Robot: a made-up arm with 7 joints. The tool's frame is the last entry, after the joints.
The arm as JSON. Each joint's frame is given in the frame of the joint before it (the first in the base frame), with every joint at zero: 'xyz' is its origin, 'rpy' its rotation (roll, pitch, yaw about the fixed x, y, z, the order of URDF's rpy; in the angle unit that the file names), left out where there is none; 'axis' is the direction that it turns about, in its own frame. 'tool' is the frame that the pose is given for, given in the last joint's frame.
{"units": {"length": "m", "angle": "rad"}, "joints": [
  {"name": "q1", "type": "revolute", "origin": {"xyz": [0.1, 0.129, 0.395]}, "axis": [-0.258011, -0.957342, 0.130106]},
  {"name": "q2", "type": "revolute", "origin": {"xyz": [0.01, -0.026, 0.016]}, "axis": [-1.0, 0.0, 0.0]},
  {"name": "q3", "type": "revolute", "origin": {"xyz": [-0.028, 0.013, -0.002]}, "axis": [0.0, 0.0, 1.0]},
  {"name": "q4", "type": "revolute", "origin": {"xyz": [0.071, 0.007, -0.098]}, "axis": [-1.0, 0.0, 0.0]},
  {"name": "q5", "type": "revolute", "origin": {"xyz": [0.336, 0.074, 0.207]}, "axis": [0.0, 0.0, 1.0]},
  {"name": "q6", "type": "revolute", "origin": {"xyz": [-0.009, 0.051, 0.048]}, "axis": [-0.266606, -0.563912, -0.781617]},
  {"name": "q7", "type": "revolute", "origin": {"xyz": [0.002, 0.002, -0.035]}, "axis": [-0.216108, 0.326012, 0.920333]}
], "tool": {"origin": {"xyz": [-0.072, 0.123, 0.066], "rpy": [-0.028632, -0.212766, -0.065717]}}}
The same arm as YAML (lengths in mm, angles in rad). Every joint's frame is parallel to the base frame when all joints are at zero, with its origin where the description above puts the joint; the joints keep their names.
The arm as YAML. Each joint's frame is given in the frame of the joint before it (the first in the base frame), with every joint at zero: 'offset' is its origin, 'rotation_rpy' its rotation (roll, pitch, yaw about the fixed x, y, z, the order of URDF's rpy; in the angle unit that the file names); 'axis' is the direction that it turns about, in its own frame. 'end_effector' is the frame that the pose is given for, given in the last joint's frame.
length_unit: mm
angle_unit: rad
chain:
  - id: q1
    offset: [100.0, 129.0, 395.0]
    rotation_rpy: [0.0, 0.0, 0.0]
    axis: [-0.258011, -0.957342, 0.130106]
  - id: q2
    offset: [10.0, -26.0, 16.0]
    rotation_rpy: [0.0, 0.0, 0.0]
    axis: [-1.0, 0.0, 0.0]
  - id: q3
    offset: [-28.0, 13.0, -2.0]
    rotation_rpy: [0.0, 0.0, 0.0]
    axis: [0.0, 0.0, 1.0]
  - id: q4
    offset: [71.0, 7.0, -98.0]
    rotation_rpy: [0.0, 0.0, 0.0]
    axis: [-1.0, 0.0, 0.0]
  - id: q5
    offset: [336.0, 74.0, 207.0]
    rotation_rpy: [0.0, 0.0, 0.0]
    axis: [0.0, 0.0, 1.0]
  - id: q6
    offset: [-9.0, 51.0, 48.0]
    rotation_rpy: [0.0, 0.0, 0.0]
    axis: [-0.266606, -0.563912, -0.781617]
  - id: q7
    offset: [2.0, 2.0, -35.0]
    rotation_rpy: [0.0, 0.0, 0.0]
    axis: [-0.216108, 0.326012, 0.920333]
end_effector:
  offset: [-72.0, 123.0, 66.0]
  rotation_rpy: [-0.0286, -0.2128, -0.0657]

